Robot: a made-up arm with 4 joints.
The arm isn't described. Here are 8 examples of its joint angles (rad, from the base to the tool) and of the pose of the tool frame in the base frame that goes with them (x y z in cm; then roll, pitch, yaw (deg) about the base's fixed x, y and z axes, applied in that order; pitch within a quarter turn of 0, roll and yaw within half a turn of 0).
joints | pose
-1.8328 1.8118 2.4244 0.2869 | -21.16 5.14 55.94 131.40 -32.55 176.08
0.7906 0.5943 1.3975 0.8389 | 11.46 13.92 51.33 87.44 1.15 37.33
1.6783 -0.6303 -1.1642 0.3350 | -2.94 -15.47 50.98 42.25 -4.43 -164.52
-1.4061 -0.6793 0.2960 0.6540 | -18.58 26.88 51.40 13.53 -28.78 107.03
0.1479 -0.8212 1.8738 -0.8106 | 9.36 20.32 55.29 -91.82 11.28 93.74
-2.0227 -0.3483 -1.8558 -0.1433 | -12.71 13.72 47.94 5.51 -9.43 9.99
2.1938 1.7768 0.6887 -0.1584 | 6.92 -4.93 46.98 120.32 41.41 -5.94
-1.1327 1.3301 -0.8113 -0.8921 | -4.53 13.07 46.23 -127.02 32.60 -15.85
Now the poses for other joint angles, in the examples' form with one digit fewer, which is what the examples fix.
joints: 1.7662 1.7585 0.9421 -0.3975
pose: 10.3 -0.5 48.0 95.3 28.1 5.1
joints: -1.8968 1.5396 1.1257 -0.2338
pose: -21.5 2.6 43.6 84.6 38.2 -157.6
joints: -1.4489 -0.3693 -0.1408 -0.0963
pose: -12.5 26.3 50.3 -15.3 -18.2 77.9
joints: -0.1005 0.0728 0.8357 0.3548
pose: 7.5 23.4 48.1 22.6 3.2 53.6
